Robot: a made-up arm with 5 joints.
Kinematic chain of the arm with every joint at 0, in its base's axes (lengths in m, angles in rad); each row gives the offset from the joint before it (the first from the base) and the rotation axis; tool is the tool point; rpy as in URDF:
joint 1: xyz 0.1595 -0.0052 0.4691 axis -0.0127 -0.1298 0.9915
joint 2: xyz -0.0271 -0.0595 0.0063 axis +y
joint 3: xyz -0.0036 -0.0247 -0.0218 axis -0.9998 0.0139 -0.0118
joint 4: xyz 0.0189 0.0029 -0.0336 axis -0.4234 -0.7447 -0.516
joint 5: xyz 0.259 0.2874 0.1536 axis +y
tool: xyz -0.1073 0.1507 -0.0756 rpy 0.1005 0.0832 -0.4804
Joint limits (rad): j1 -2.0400..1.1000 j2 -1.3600..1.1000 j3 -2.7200..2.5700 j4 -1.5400..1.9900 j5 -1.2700..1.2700
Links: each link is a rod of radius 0.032 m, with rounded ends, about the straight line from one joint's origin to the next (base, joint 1, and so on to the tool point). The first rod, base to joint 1, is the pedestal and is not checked.
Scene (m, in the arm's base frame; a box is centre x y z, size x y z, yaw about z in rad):
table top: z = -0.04
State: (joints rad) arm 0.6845 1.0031 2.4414 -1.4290 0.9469
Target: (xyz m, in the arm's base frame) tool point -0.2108 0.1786 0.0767
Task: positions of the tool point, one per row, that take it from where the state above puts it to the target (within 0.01 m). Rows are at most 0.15 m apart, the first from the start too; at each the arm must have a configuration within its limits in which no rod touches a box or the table.
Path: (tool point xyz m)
1: -0.0684 -0.3047 0.1077
2: -0.1398 -0.2426 0.1298
3: -0.1930 -0.1766 0.1468
4: -0.2304 -0.1082 0.1550
5: -0.2529 -0.0373 0.1522
6: -0.2591 0.0360 0.1375
7: -0.2460 0.1097 0.1117
8: -0.2108 0.1786 0.0767

